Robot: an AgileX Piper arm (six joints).
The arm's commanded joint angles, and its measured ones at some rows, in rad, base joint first. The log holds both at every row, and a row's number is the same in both.
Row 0, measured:
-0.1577 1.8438 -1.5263 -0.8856 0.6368 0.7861
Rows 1 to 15, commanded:
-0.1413 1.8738 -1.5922 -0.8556 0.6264 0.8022
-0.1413 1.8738 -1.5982 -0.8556 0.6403 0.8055
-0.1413 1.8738 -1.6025 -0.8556 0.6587 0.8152
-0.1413 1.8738 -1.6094 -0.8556 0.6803 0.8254
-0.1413 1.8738 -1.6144 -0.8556 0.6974 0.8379
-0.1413 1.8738 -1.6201 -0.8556 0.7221 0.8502
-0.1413 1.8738 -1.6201 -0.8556 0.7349 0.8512
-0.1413 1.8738 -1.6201 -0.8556 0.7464 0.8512
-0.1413 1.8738 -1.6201 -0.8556 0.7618 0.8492
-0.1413 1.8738 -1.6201 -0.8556 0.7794 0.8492
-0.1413 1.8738 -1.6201 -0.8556 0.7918 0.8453
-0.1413 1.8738 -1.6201 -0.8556 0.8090 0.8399
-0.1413 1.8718 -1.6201 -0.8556 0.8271 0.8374
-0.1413 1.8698 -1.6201 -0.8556 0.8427 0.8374
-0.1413 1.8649 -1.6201 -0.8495 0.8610 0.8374
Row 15, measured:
-0.1436 1.8759 -1.6129 -0.8423 0.7782 0.8373
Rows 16 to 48, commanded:
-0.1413 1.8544 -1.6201 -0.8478 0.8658 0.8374
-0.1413 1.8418 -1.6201 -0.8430 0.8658 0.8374
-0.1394 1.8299 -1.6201 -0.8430 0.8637 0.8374
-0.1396 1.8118 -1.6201 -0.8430 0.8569 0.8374
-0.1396 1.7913 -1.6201 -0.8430 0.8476 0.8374
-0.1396 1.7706 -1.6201 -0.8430 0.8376 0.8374
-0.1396 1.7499 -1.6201 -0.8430 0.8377 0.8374
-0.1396 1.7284 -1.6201 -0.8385 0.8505 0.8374
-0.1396 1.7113 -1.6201 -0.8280 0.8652 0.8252
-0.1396 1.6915 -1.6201 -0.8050 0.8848 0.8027
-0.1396 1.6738 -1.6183 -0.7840 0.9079 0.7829
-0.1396 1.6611 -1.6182 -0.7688 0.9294 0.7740
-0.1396 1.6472 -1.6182 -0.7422 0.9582 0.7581
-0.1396 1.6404 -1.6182 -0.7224 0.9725 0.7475
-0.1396 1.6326 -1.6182 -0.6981 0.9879 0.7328
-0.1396 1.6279 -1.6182 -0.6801 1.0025 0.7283
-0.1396 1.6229 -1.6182 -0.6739 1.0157 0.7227
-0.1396 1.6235 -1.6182 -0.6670 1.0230 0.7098
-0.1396 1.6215 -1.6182 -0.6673 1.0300 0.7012
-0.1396 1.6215 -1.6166 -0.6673 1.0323 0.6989
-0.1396 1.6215 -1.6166 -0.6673 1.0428 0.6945
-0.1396 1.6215 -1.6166 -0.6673 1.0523 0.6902
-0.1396 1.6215 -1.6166 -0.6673 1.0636 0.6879
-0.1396 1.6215 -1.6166 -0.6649 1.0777 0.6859
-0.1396 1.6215 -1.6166 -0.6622 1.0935 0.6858
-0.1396 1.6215 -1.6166 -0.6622 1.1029 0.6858
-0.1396 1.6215 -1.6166 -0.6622 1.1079 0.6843
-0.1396 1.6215 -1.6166 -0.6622 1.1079 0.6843
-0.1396 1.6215 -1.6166 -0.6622 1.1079 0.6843
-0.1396 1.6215 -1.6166 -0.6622 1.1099 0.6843
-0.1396 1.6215 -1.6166 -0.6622 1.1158 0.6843
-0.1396 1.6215 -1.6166 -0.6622 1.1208 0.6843
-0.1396 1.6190 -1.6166 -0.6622 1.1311 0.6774
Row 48, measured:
-0.1398 1.6342 -1.6157 -0.6529 1.0862 0.6920
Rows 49 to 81, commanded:
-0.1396 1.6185 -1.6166 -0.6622 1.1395 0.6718
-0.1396 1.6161 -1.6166 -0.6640 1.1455 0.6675
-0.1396 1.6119 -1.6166 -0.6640 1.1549 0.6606
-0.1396 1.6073 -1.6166 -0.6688 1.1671 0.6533
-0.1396 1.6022 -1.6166 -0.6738 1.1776 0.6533
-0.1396 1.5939 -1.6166 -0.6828 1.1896 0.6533
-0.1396 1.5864 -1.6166 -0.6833 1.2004 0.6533
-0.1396 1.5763 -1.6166 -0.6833 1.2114 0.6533
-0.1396 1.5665 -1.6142 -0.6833 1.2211 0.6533
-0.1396 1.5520 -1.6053 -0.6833 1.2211 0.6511
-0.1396 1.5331 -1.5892 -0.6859 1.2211 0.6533
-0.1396 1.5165 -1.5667 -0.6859 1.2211 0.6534
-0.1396 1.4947 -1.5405 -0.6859 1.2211 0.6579
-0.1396 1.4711 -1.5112 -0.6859 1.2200 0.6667
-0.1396 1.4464 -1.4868 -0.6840 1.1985 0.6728
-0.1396 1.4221 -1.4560 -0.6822 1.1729 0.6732
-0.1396 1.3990 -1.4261 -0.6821 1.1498 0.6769
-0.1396 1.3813 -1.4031 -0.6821 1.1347 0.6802
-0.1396 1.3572 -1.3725 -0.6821 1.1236 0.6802
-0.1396 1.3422 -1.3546 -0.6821 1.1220 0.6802
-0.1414 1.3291 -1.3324 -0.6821 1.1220 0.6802
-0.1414 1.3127 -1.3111 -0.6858 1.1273 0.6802
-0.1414 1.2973 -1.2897 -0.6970 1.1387 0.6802
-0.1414 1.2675 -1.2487 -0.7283 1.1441 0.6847
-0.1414 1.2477 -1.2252 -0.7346 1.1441 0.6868
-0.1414 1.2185 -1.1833 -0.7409 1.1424 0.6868
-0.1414 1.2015 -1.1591 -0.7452 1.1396 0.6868
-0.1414 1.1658 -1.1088 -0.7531 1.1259 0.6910
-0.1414 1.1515 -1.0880 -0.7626 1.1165 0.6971
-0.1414 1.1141 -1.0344 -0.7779 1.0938 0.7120
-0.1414 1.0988 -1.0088 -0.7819 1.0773 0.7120
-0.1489 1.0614 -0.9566 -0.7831 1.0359 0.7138
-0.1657 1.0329 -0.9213 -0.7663 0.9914 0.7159
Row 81, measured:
-0.1398 1.1126 -1.0201 -0.7540 1.0732 0.7010
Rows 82 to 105, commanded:
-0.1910 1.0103 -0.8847 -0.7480 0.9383 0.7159
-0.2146 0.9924 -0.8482 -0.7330 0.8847 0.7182
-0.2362 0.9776 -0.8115 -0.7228 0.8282 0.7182
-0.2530 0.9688 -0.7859 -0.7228 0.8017 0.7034
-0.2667 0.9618 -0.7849 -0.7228 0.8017 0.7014
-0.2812 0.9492 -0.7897 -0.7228 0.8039 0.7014
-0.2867 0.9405 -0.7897 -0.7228 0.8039 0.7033
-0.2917 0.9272 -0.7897 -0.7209 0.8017 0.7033
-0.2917 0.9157 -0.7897 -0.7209 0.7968 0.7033
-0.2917 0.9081 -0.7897 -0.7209 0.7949 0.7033
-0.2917 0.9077 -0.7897 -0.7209 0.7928 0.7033
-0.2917 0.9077 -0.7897 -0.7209 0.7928 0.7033
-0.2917 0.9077 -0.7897 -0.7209 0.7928 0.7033
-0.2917 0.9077 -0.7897 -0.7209 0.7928 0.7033
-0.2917 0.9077 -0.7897 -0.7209 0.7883 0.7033
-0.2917 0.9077 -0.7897 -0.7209 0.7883 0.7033
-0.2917 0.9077 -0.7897 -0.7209 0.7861 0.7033
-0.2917 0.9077 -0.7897 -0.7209 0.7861 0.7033
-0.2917 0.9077 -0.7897 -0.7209 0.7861 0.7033
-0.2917 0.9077 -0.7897 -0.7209 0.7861 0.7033
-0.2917 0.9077 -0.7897 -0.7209 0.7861 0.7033
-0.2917 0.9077 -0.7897 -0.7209 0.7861 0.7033
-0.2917 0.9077 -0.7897 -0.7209 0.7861 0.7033
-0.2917 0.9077 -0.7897 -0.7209 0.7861 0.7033
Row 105, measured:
-0.2869 0.9151 -0.7944 -0.7071 0.7772 0.7085
